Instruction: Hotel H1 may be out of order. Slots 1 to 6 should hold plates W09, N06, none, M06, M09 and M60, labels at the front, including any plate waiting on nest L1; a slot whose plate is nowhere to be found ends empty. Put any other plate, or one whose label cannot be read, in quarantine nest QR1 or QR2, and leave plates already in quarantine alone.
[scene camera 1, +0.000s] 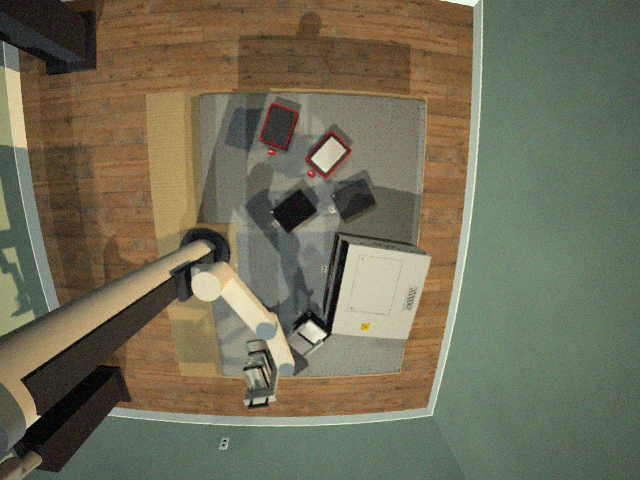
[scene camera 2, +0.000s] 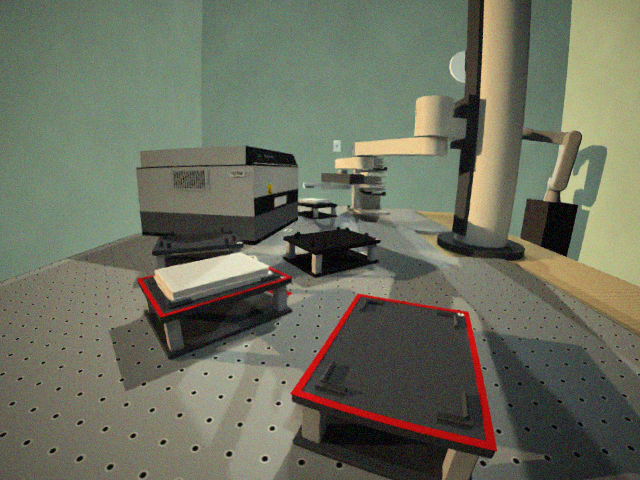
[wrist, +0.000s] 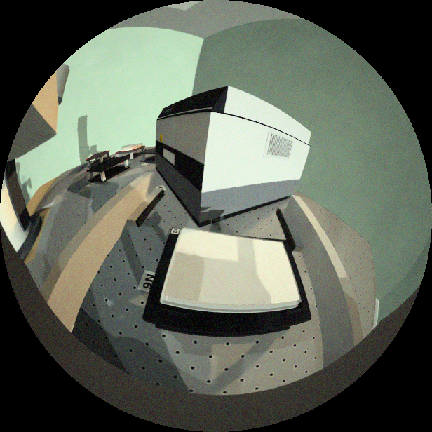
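Seen in the pictures: gripper, fingertip midpoint: (scene camera 1: 313, 333) (scene camera 2: 312, 186); arm's base, origin of the base link: (scene camera 1: 205, 253) (scene camera 2: 478, 247).
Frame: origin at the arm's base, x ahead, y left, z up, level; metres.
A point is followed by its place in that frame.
My gripper (scene camera 1: 310, 341) @(x 0.525, y -0.347, z 0.137 m) (scene camera 2: 311, 185) @(x 0.525, y -0.347, z 0.137 m) (wrist: 222, 191) is open and empty; its fingers reach over nest N6 (wrist: 155, 295), above and outside the sides of a pale plate (scene camera 1: 313, 330) @(x 0.527, y -0.368, z 0.081 m) (scene camera 2: 316, 199) @(x 0.509, y -0.348, z 0.084 m) (wrist: 227, 270) lying there. That plate's label is not readable. Hotel H1 (scene camera 1: 272, 388) @(x 0.334, y -0.585, z 0.230 m) (scene camera 2: 360, 201) @(x 0.309, y -0.592, z 0.056 m) stands beside the arm's end and holds several plates; their labels and slots cannot be told. One red-rimmed quarantine nest (scene camera 1: 315, 167) @(x 0.531, y 0.395, z 0.063 m) (scene camera 2: 227, 297) @(x 0.548, y 0.497, z 0.062 m) bears a pale plate (scene camera 1: 328, 153) @(x 0.584, y 0.453, z 0.077 m) (scene camera 2: 211, 276) @(x 0.575, y 0.476, z 0.077 m); the other red-rimmed nest (scene camera 1: 279, 126) @(x 0.379, y 0.565, z 0.063 m) (scene camera 2: 403, 361) @(x 0.379, y 0.587, z 0.063 m) is empty. Which nest is L1 cannot be told.
Two black nests without plates, one (scene camera 1: 294, 210) @(x 0.442, y 0.212, z 0.062 m) (scene camera 2: 330, 240) @(x 0.441, y 0.229, z 0.063 m) (wrist: 108, 163) and another (scene camera 1: 354, 198) @(x 0.702, y 0.267, z 0.062 m) (scene camera 2: 196, 245) @(x 0.685, y 0.304, z 0.063 m), stand between the quarantine nests and a large grey-white machine (scene camera 1: 379, 289) @(x 0.779, y -0.075, z 0.256 m) (scene camera 2: 206, 191) @(x 0.763, y 0.090, z 0.144 m) (wrist: 250, 160). The machine's corner is close beyond nest N6. The arm's column (scene camera 2: 501, 129) @(x 0.020, y 0.072, z 0.327 m) stands at the table's edge.
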